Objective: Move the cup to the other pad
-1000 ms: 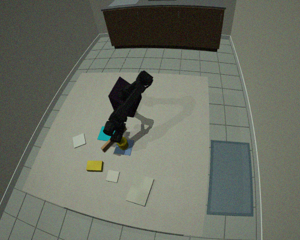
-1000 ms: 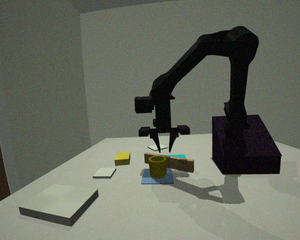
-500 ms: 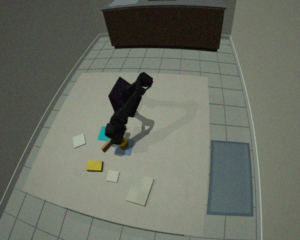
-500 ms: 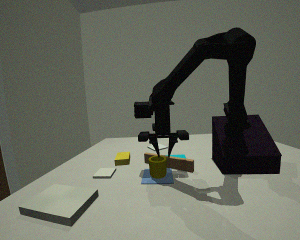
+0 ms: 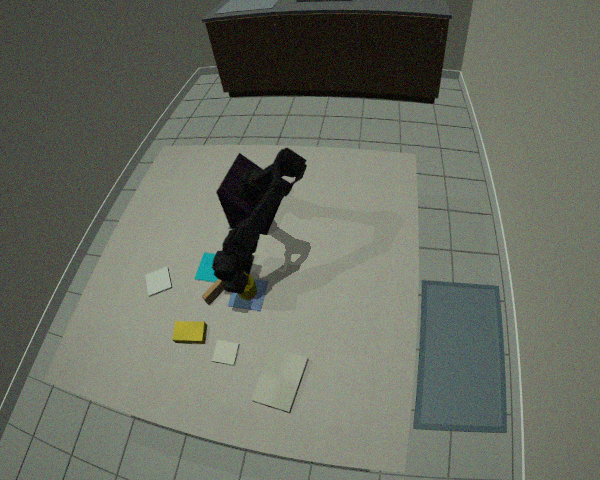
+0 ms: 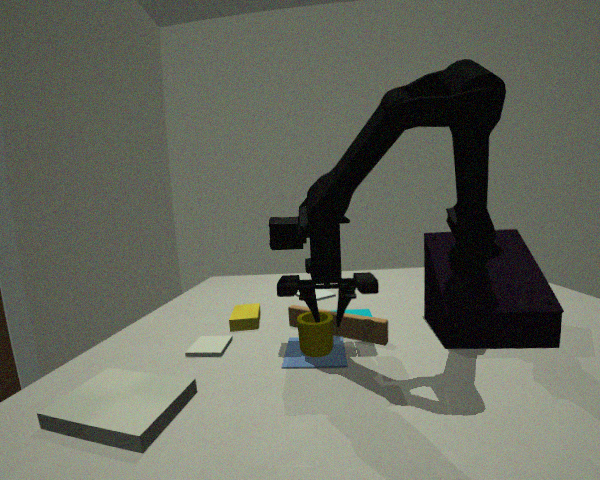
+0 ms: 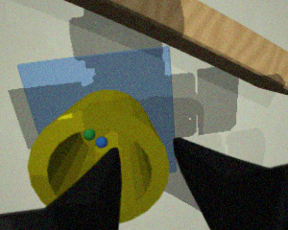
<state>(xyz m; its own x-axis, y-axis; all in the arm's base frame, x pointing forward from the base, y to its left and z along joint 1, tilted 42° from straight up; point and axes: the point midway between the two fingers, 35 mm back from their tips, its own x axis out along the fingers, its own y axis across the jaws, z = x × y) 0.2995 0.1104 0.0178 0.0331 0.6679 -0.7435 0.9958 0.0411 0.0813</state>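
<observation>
The yellow cup is 20 mm below my gripper tip and 20 mm ahead of it. The rest, counted from my gripper tip: green marble: 40 mm below, 40 mm ahead; blue marble: 40 mm below, 30 mm ahead, 10 mm to the left; blue pad: 60 mm below, 30 mm ahead.
</observation>
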